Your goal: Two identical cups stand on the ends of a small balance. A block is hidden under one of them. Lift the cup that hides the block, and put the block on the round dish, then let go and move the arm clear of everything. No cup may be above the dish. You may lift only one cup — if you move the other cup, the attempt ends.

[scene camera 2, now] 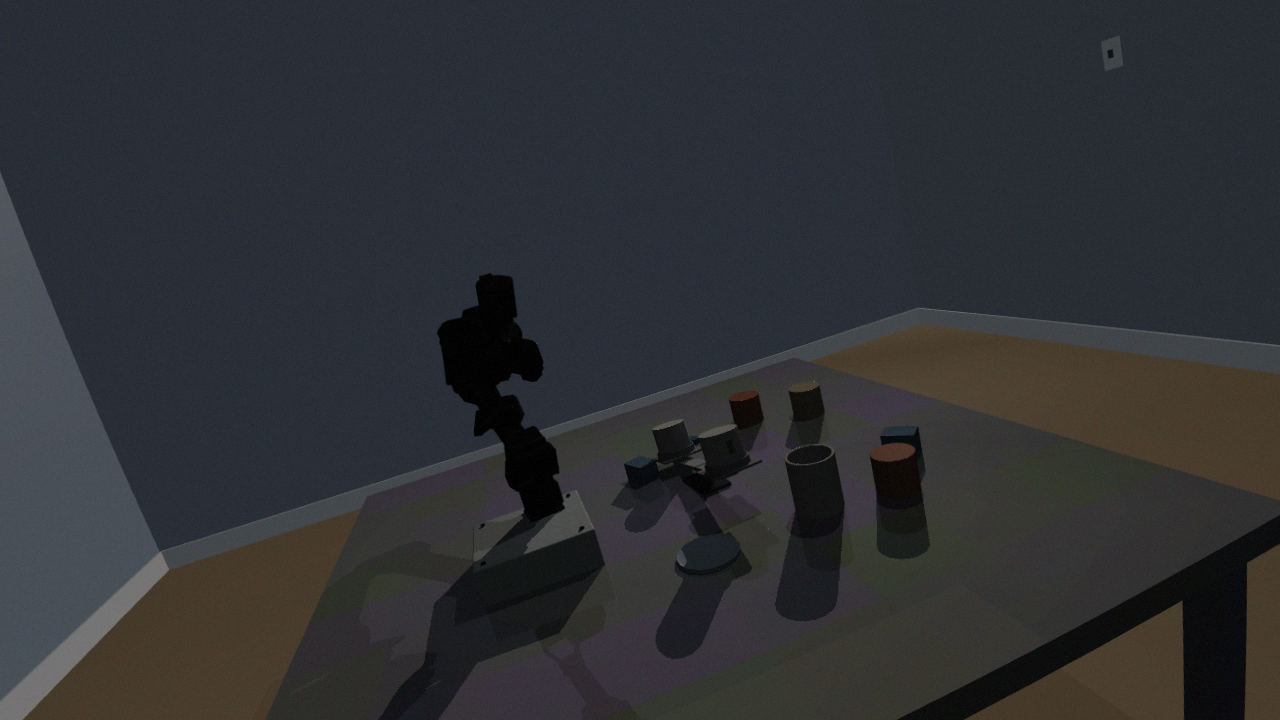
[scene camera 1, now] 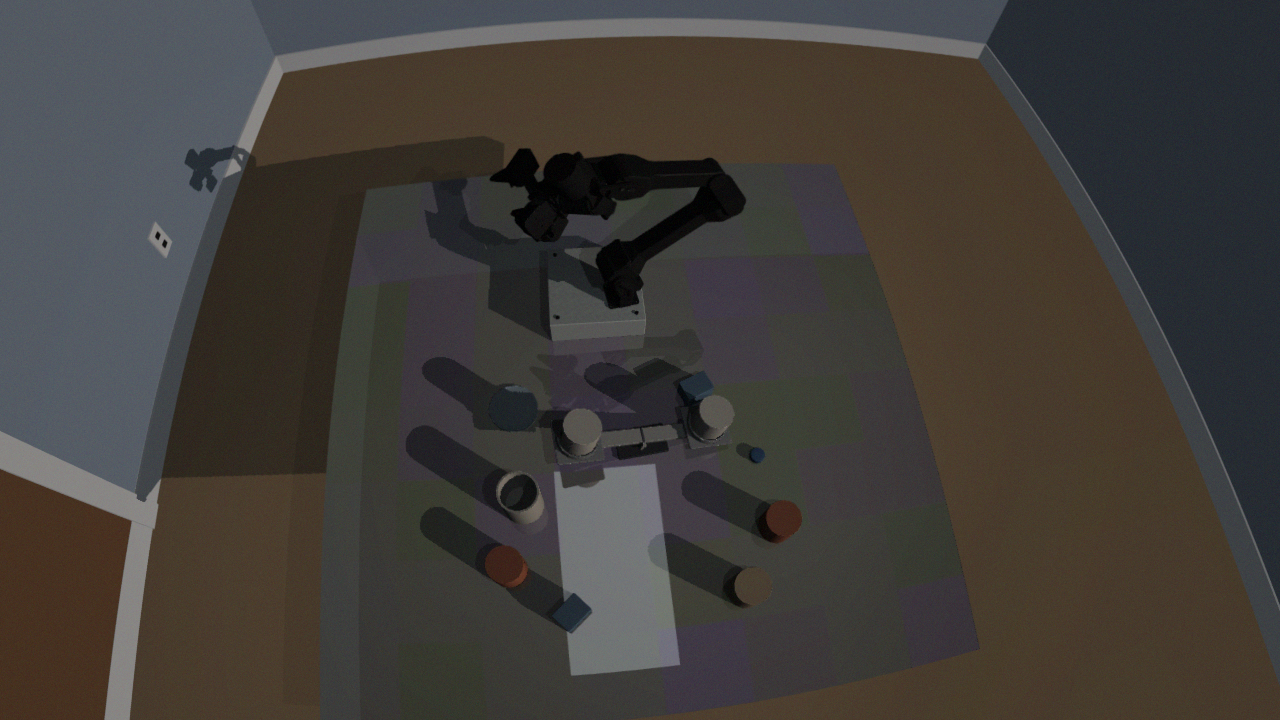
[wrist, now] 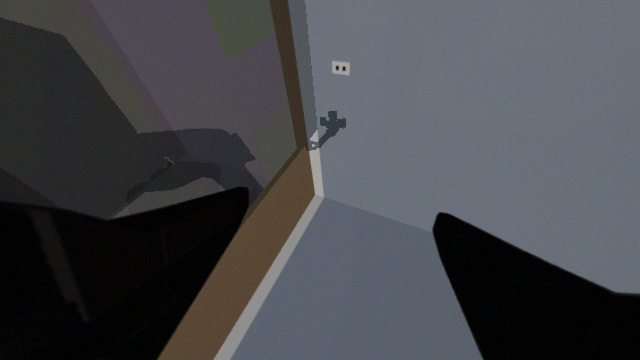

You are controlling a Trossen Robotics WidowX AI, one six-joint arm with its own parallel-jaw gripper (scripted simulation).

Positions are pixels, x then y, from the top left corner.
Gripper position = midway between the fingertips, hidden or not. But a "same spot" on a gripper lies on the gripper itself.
The gripper shows in scene camera 2, in scene camera 1 and in the wrist view (340, 208). One and the same spot on the gripper: (scene camera 1: 500, 176) is (scene camera 2: 458, 362).
